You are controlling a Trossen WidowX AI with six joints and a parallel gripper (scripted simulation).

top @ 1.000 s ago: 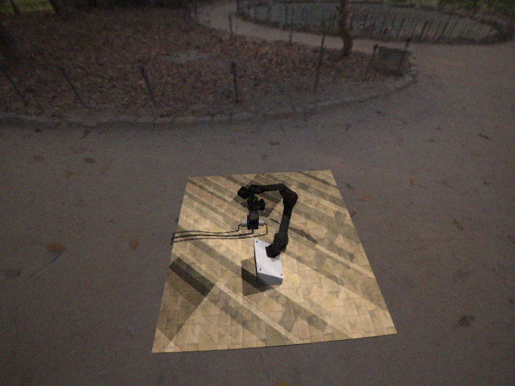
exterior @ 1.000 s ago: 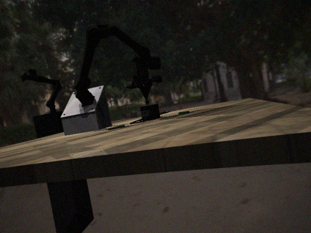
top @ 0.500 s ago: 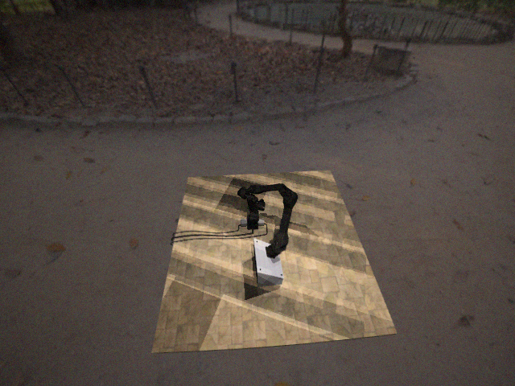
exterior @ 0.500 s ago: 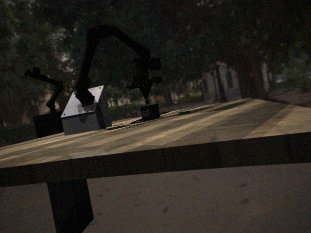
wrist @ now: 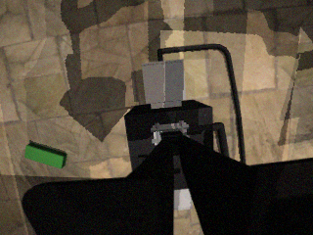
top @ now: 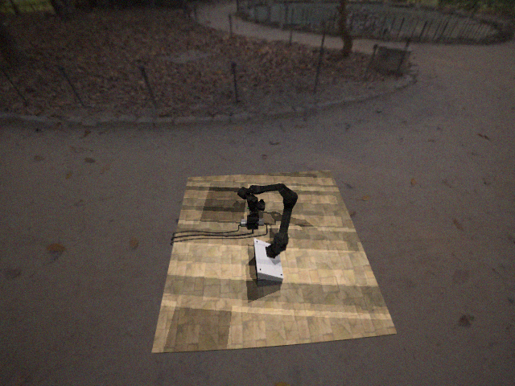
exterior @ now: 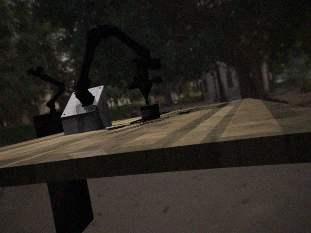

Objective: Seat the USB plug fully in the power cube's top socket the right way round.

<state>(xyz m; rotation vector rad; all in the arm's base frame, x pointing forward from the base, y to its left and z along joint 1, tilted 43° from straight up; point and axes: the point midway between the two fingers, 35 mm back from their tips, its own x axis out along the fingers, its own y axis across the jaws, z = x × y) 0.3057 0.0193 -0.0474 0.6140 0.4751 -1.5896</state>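
Right now the USB plug is 2 cm below my gripper tip. Also, from my gripper tip: green piece (18 cm ahead, 2 cm to the left, 11 cm below).
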